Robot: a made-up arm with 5 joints. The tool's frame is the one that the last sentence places.
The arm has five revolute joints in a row. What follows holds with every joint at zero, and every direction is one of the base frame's. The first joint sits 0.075 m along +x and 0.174 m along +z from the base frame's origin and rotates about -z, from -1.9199 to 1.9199 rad. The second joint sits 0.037 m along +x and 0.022 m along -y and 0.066 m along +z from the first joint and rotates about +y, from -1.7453 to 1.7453 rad. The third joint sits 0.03 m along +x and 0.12 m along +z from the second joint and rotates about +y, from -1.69 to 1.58 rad. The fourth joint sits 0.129 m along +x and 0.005 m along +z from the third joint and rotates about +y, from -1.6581 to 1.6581 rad. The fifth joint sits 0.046 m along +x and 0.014 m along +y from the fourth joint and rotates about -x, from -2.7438 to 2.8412 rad. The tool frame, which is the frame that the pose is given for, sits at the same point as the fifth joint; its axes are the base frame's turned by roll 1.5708, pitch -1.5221 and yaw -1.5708 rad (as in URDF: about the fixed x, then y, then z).
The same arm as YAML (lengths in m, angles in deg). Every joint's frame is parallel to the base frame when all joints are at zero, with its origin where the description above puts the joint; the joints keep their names.
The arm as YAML. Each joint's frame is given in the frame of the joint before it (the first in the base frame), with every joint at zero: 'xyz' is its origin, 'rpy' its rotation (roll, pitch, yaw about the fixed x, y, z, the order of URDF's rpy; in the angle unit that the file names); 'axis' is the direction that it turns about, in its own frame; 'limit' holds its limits. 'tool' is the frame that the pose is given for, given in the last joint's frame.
units:
  length: m
  angle: deg
joints:
  - name: joint 1
    type: revolute
    origin:
      xyz: [0.075, 0.0, 0.174]
      rpy: [0.0, 0.0, 0.0]
    axis: [0.0, 0.0, -1.0]
    limit:
      lower: -110.0
      upper: 110.0
  - name: joint 2
    type: revolute
    origin:
      xyz: [0.037, -0.022, 0.066]
      rpy: [0.0, 0.0, 0.0]
    axis: [0.0, 1.0, 0.0]
    limit:
      lower: -100.0
      upper: 100.0
  - name: joint 3
    type: revolute
    origin:
      xyz: [0.03, 0.0, 0.12]
      rpy: [0.0, 0.0, 0.0]
    axis: [0.0, 1.0, 0.0]
    limit:
      lower: -96.83
      upper: 90.53
  - name: joint 4
    type: revolute
    origin:
      xyz: [0.129, 0.0, 0.005]
      rpy: [0.0, 0.0, 0.0]
    axis: [0.0, 1.0, 0.0]
    limit:
      lower: -95.0
      upper: 95.0
  - name: joint 5
    type: revolute
    origin:
      xyz: [0.046, 0.014, 0.0]
      rpy: [0.0, 0.0, 0.0]
    axis: [-1.0, 0.0, 0.0]
    limit:
      lower: -157.21
      upper: 162.79
tool:
  origin:
    xyz: [0.0, 0.0, 0.0]
    rpy: [90.0, -87.21, -90.0]

